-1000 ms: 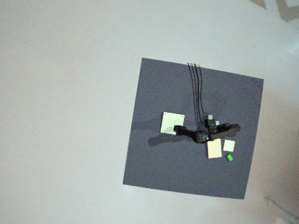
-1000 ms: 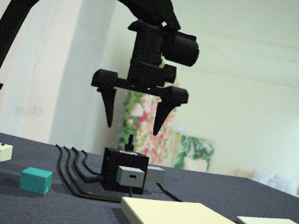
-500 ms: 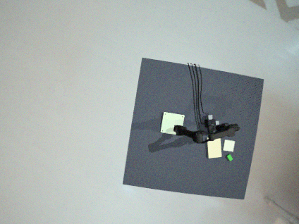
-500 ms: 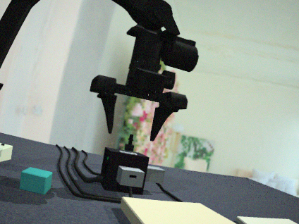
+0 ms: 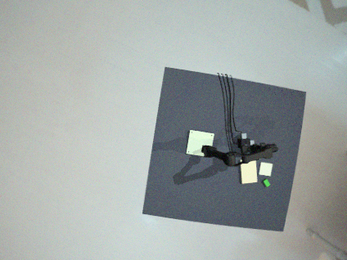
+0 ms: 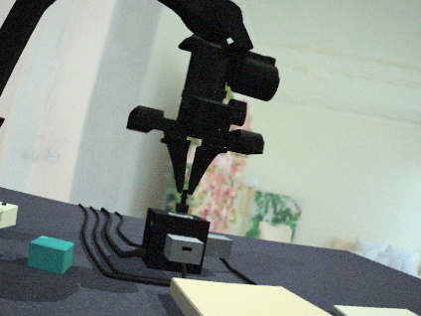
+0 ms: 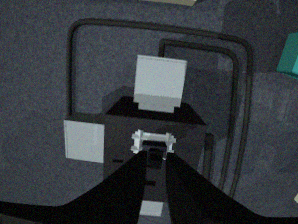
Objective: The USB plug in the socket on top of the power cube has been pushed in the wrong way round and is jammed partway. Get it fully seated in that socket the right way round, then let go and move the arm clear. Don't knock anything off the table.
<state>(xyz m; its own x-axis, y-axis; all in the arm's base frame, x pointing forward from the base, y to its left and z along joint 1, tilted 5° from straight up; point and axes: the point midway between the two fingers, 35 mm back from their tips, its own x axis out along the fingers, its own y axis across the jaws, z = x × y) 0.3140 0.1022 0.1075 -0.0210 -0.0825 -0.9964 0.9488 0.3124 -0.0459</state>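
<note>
Right now my gripper tip is 20 mm above the usb plug. Also, from my gripper tip: cream slab (200 mm to the right, 100 mm below, 100 mm ahead); socket (40 mm below, 10 mm to the left); teal block (130 mm to the right, 130 mm behind, 90 mm below).
</note>
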